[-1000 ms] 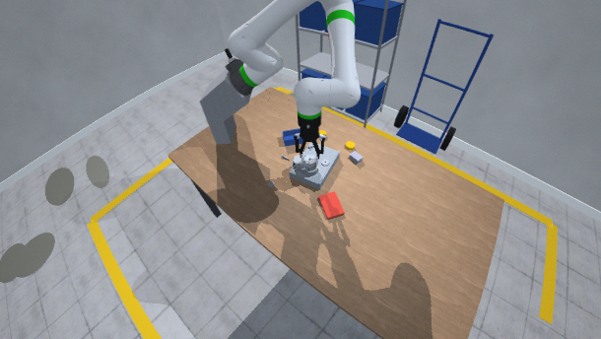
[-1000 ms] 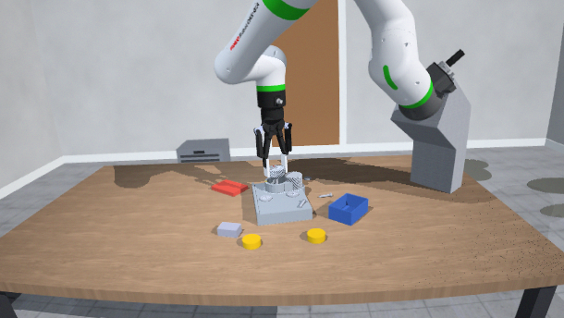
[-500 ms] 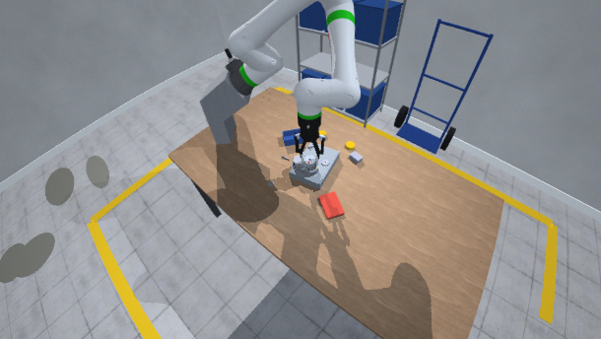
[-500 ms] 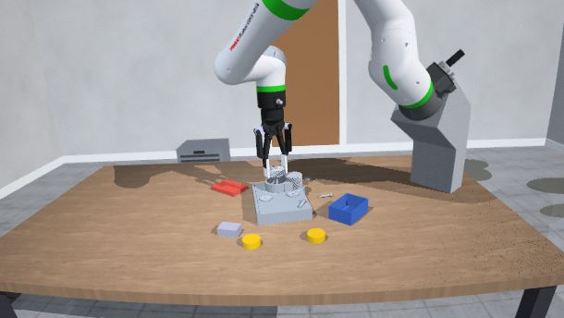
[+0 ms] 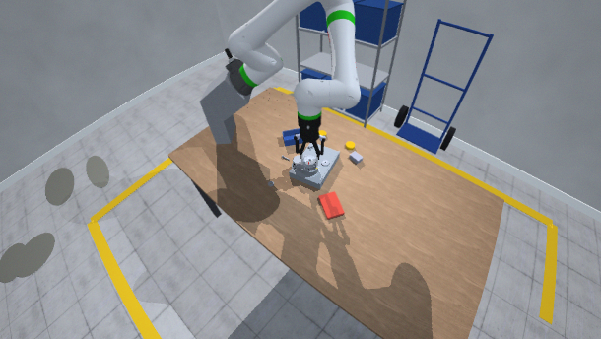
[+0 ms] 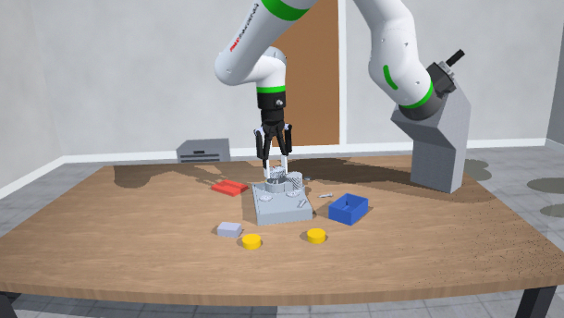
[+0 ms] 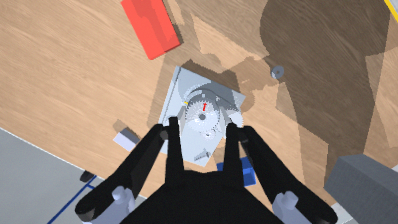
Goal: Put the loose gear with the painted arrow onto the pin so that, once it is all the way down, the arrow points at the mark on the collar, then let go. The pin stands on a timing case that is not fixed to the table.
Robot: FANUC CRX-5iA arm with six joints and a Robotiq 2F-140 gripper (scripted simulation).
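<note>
The gear is 2 cm below my hand. The rest, counted from my hand: red block: 20 cm ahead, 4 cm to the right, 11 cm below; then bolt: 18 cm behind, 3 cm to the right, 11 cm below; then grey block: 8 cm ahead, 26 cm to the left, 11 cm below.
</note>
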